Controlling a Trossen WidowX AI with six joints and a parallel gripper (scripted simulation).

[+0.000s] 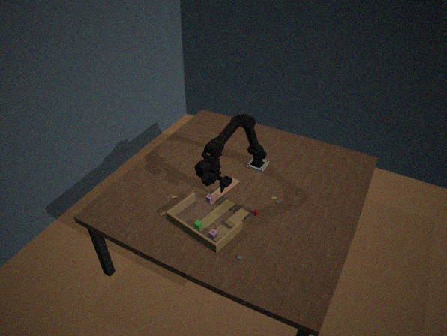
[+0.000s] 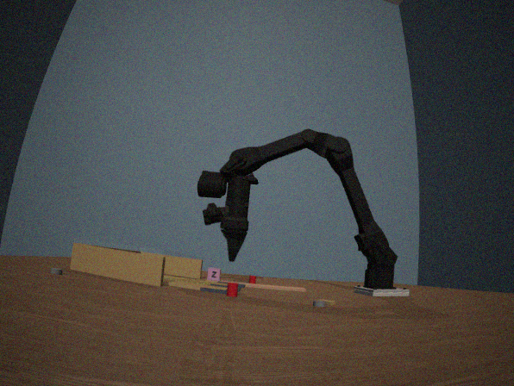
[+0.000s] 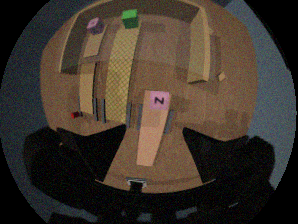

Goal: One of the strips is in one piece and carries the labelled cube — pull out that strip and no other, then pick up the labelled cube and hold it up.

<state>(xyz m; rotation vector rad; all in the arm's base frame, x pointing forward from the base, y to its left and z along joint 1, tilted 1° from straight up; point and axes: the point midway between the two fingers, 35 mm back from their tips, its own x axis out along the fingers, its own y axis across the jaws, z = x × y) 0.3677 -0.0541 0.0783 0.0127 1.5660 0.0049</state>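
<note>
Right now my gripper tip is 70 mm past the pink strip, 10 mm to the right of it and 50 mm above it.
</note>
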